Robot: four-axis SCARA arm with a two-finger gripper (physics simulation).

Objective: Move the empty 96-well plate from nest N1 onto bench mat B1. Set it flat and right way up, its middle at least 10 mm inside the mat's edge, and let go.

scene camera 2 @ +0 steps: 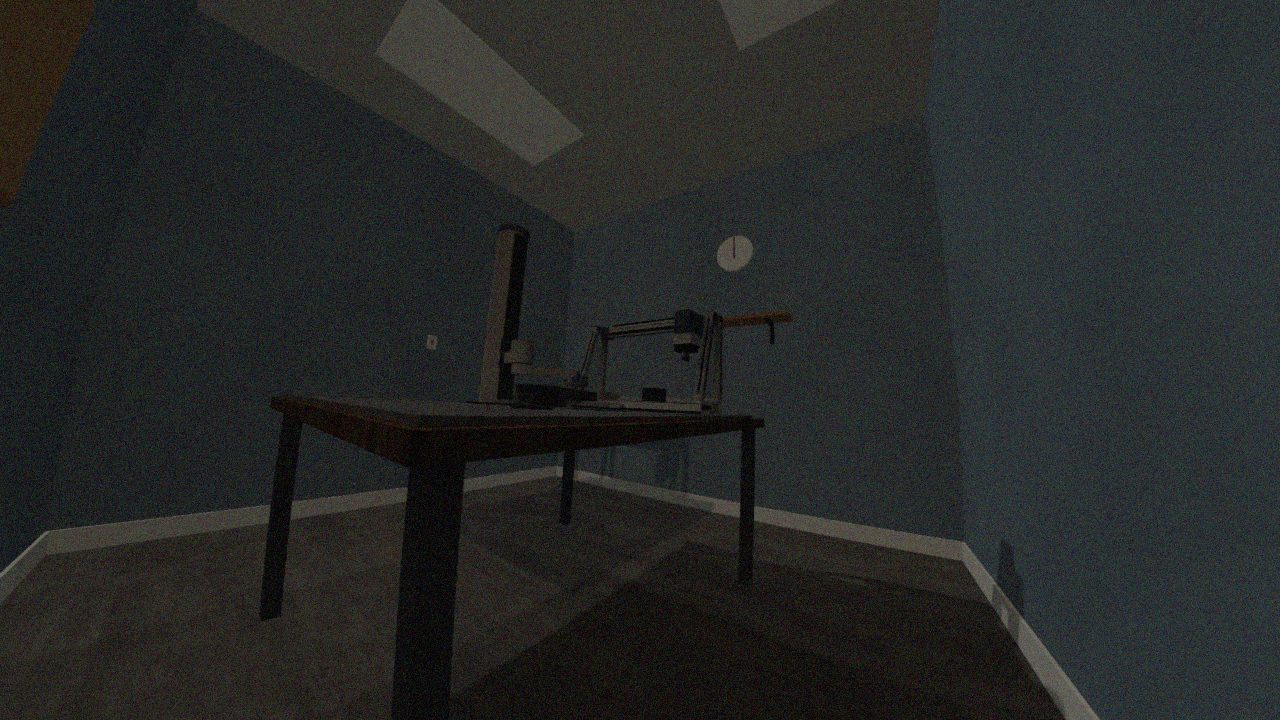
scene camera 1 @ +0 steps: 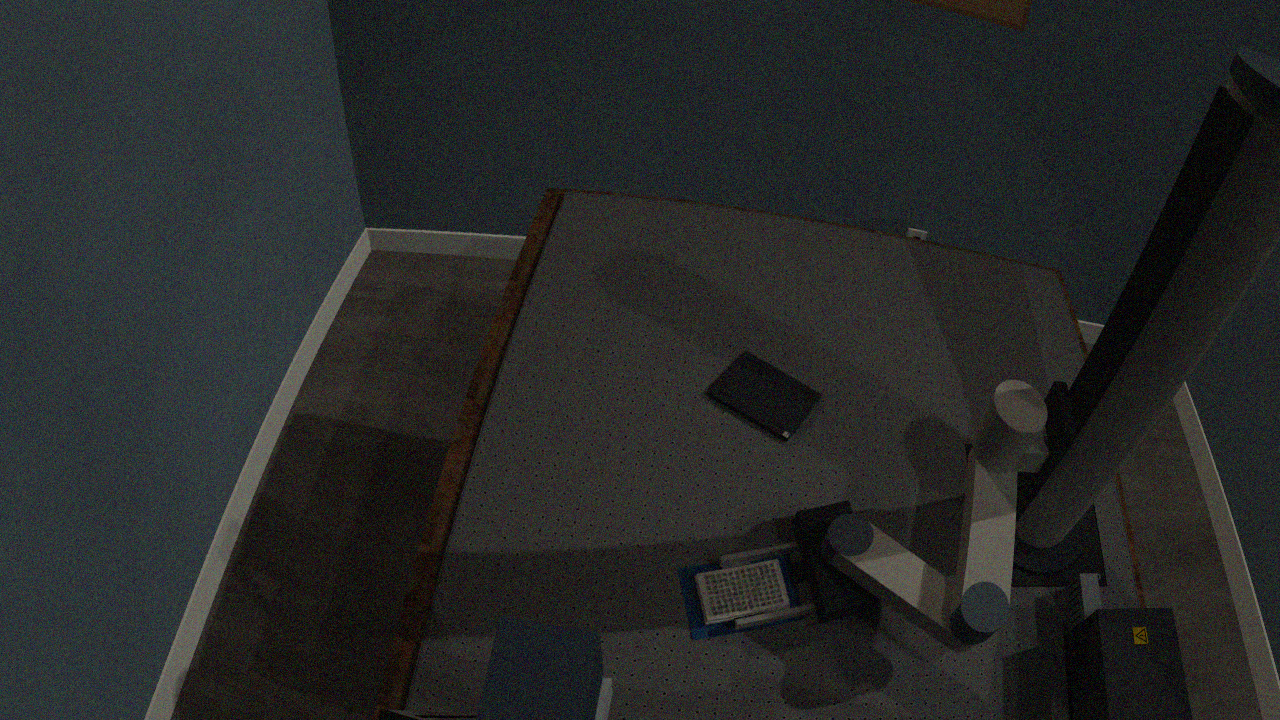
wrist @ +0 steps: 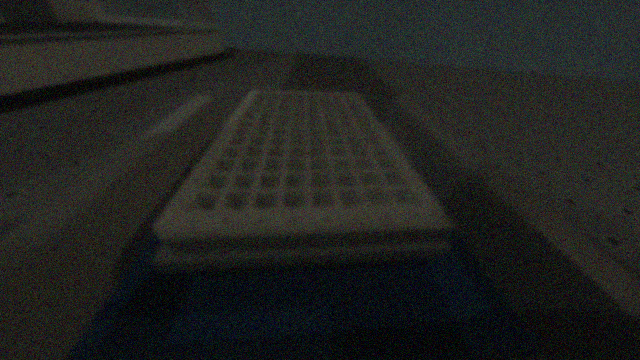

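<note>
The white 96-well plate is level and right way up, over the blue bench mat. Blue mat shows around it on several sides. My gripper is shut on the plate, with one pale finger along each long side. The plate is low over the mat; I cannot tell whether it touches. The dark nest, with a small white label at its corner, lies farther back and holds no plate. In scene camera 2 the arm is low over the bench, and the plate cannot be made out.
The arm's column stands at the right of the bench. A dark box with a yellow warning label is at the lower right. A blue-topped object stands near the mat at the lower left. A gantry frame stands beyond the arm.
</note>
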